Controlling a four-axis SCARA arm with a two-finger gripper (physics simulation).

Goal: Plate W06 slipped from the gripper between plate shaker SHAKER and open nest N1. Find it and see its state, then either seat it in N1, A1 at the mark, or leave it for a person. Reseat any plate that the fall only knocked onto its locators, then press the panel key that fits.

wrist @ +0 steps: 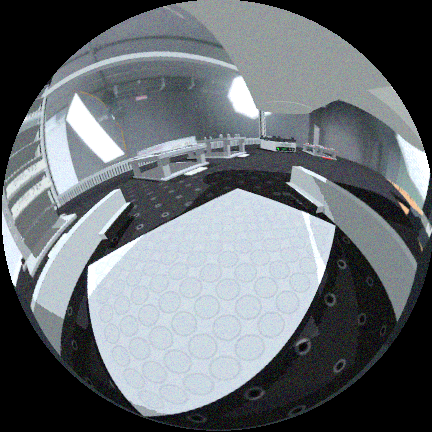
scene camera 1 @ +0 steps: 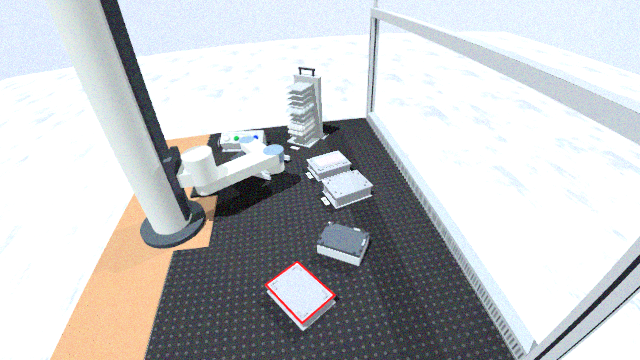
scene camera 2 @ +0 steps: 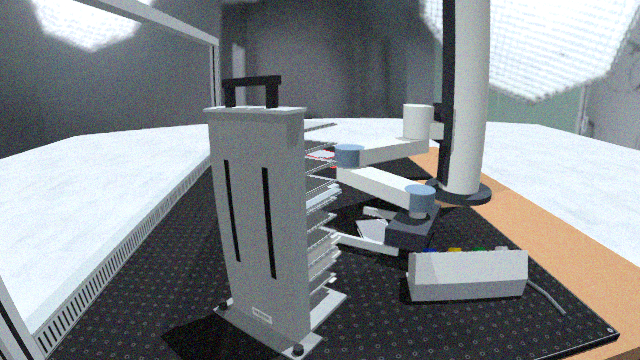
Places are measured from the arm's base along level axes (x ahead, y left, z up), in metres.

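Pixels of known places: gripper, fingertip midpoint: (wrist: 204, 182) (scene camera 2: 350, 222); arm's base at its link origin: (scene camera 1: 174, 224) (scene camera 2: 457, 192).
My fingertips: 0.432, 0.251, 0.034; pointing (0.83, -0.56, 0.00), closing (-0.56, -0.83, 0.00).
For each thing: its top centre in the pictures, then the offset to it from my fingertips, as dx, dy, dz. "*": a spot on its surface instead.
- pale plate at its top centre: (wrist: 211, 258) (scene camera 2: 376, 230) -0.057, +0.037, -0.007
- nest at its top centre: (wrist: 214, 135) (scene camera 1: 347, 180) +0.258, -0.215, +0.045
- dark-topped shaker at a spot on its surface: (scene camera 1: 343, 239) * +0.182, -0.498, +0.033
- key panel at its top centre: (scene camera 2: 472, 247) (scene camera 1: 241, 132) -0.181, +0.268, +0.062
- red-edged station at its top centre: (scene camera 1: 299, 288) (scene camera 2: 320, 152) (wrist: 318, 145) +0.027, -0.645, +0.025
A pale plate (scene camera 2: 372, 228) (wrist: 210, 300) with rows of round wells lies flat and turned askew on the dark mat, below and between my fingers; its label does not show, and the arm hides it in scene camera 1. My gripper (scene camera 1: 280, 168) (scene camera 2: 346, 221) (wrist: 204, 182) is open, one finger to each side of it, holding nothing. A nest (scene camera 1: 347, 185) (wrist: 225, 150) shows bare locators. The nest beside it bears a plate (scene camera 1: 328, 159) (wrist: 172, 145); how squarely it sits is unclear. The dark-topped shaker (scene camera 1: 343, 239) (wrist: 278, 145) has a green display. Nest labels are unreadable.
A tall plate rack (scene camera 1: 318, 107) (scene camera 2: 250, 210) stands close to the gripper. The key panel (scene camera 1: 230, 145) (scene camera 2: 467, 275) has blue, yellow, green and white keys. A red-edged station (scene camera 1: 300, 292) (wrist: 320, 150) stands beyond the shaker. A framed guard (scene camera 1: 452, 45) runs along one side.
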